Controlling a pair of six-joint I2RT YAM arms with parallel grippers.
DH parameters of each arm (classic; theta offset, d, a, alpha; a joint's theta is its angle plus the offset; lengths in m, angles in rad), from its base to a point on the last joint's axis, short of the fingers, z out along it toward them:
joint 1: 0 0.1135 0.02 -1.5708
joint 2: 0 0 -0.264 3.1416
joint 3: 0.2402 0 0.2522 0
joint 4: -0.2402 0 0.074 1.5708
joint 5: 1.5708 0 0 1.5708
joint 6: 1.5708 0.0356 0 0
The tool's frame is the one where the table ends.
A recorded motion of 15 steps. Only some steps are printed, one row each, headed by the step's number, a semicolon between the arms.
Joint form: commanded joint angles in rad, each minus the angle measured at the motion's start. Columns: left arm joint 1, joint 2, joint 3, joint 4, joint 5, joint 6; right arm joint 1, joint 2, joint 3, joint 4, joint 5, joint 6.
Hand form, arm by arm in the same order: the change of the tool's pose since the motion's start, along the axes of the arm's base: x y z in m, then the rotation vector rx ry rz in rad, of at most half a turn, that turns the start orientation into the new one. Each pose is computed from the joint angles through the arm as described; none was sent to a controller.
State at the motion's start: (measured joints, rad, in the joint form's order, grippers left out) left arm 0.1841 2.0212 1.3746 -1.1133 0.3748 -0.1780; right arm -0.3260 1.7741 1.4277 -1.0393 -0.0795 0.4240
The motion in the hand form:
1: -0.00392 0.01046 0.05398 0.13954 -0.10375 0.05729; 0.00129 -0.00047 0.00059 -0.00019 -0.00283 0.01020
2: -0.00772 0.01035 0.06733 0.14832 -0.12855 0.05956; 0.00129 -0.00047 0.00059 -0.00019 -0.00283 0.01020
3: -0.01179 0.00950 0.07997 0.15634 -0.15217 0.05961; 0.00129 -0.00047 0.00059 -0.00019 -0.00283 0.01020
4: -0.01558 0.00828 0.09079 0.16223 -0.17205 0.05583; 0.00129 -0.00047 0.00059 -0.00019 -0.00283 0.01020
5: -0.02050 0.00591 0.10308 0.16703 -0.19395 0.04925; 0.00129 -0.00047 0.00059 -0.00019 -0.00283 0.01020
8: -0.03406 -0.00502 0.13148 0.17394 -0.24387 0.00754; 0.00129 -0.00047 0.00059 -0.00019 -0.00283 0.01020
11: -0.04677 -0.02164 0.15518 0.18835 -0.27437 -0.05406; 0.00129 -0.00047 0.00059 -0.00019 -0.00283 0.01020
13: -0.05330 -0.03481 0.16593 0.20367 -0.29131 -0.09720; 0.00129 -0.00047 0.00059 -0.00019 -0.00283 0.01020
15: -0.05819 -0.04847 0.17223 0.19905 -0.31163 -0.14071; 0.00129 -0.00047 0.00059 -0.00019 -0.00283 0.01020
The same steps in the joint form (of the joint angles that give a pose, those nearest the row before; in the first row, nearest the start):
1: 0.0210 -0.1301 0.0542 -0.0389 -0.1118 -0.0523; -0.0004 0.0042 0.0073 -0.0012 -0.0027 -0.0103
2: 0.0225 -0.1648 0.0629 -0.0564 -0.1160 -0.0519; -0.0004 0.0042 0.0073 -0.0012 -0.0027 -0.0103
3: 0.0221 -0.1980 0.0713 -0.0736 -0.1198 -0.0511; -0.0004 0.0042 0.0073 -0.0012 -0.0027 -0.0103
4: 0.0206 -0.2258 0.0797 -0.0904 -0.1225 -0.0477; -0.0004 0.0042 0.0073 -0.0012 -0.0027 -0.0103
5: 0.0164 -0.2582 0.0889 -0.1110 -0.1240 -0.0439; -0.0004 0.0042 0.0073 -0.0012 -0.0027 -0.0103
8: -0.0095 -0.3349 0.1114 -0.1675 -0.1263 -0.0244; -0.0004 0.0042 0.0073 -0.0012 -0.0027 -0.0103
11: -0.0591 -0.3937 0.1411 -0.2312 -0.1431 -0.0103; -0.0004 0.0042 0.0073 -0.0012 -0.0027 -0.0103
13: -0.1038 -0.4227 0.1537 -0.2571 -0.1625 -0.0107; -0.0004 0.0042 0.0073 -0.0012 -0.0027 -0.0103
15: -0.1503 -0.4452 0.1553 -0.2651 -0.1629 -0.0118; -0.0004 0.0042 0.0073 -0.0012 -0.0027 -0.0103

